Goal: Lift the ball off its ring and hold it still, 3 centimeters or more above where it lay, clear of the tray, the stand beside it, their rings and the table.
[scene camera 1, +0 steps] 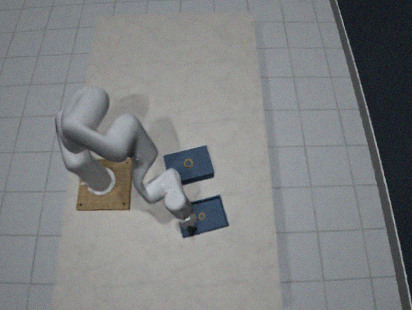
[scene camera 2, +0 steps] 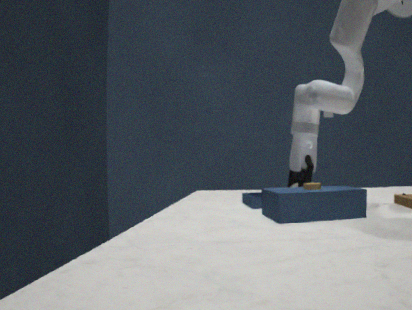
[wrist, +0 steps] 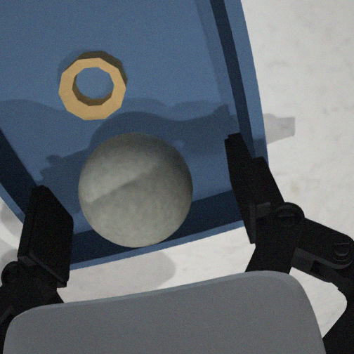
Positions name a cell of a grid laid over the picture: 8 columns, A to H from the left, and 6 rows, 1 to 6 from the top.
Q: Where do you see a pale ball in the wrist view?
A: D4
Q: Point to a blue tray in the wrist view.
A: B2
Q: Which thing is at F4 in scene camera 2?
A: The gripper.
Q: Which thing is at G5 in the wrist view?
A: The gripper.
